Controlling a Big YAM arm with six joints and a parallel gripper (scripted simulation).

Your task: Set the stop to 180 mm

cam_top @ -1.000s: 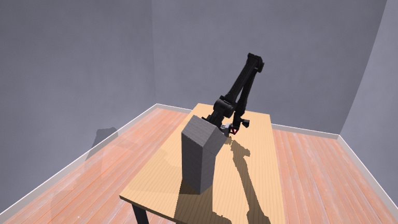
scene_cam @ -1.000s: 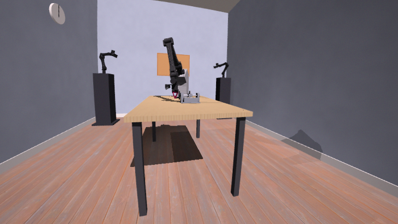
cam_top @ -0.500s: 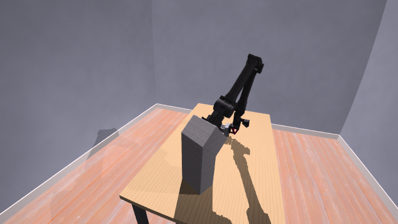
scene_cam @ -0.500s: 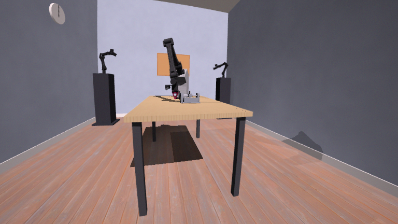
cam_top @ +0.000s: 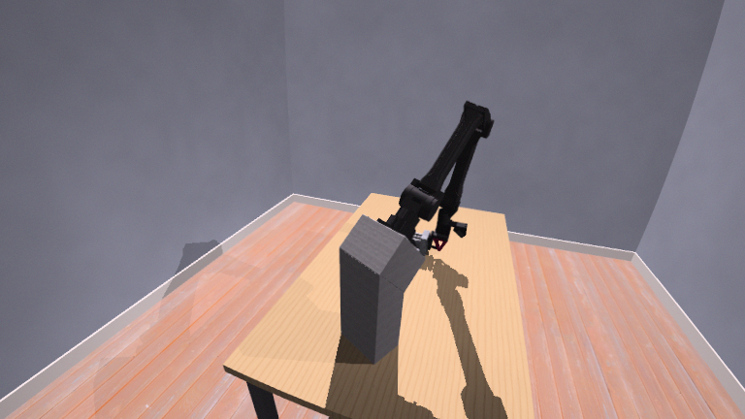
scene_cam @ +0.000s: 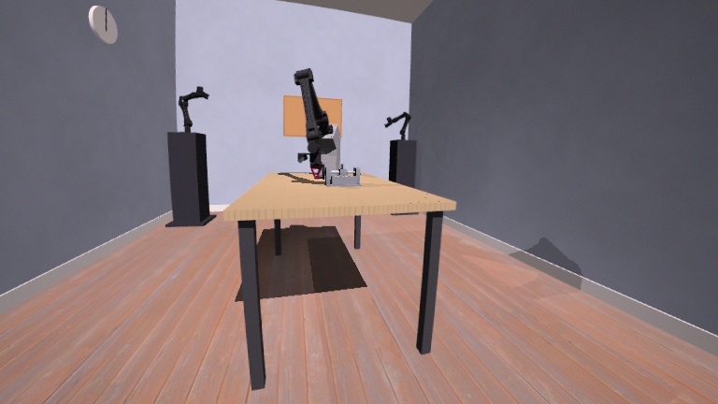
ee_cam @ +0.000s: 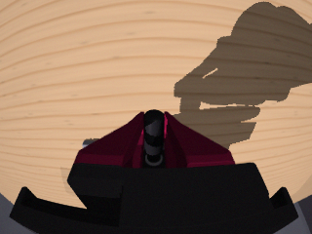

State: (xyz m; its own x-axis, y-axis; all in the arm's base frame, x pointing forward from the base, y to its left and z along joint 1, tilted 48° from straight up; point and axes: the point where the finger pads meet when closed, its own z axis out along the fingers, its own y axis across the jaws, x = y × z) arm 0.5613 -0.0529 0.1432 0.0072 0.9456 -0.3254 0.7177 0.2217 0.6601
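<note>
Now: hand 10 mm to the right of the black handwheel handle.
</note>
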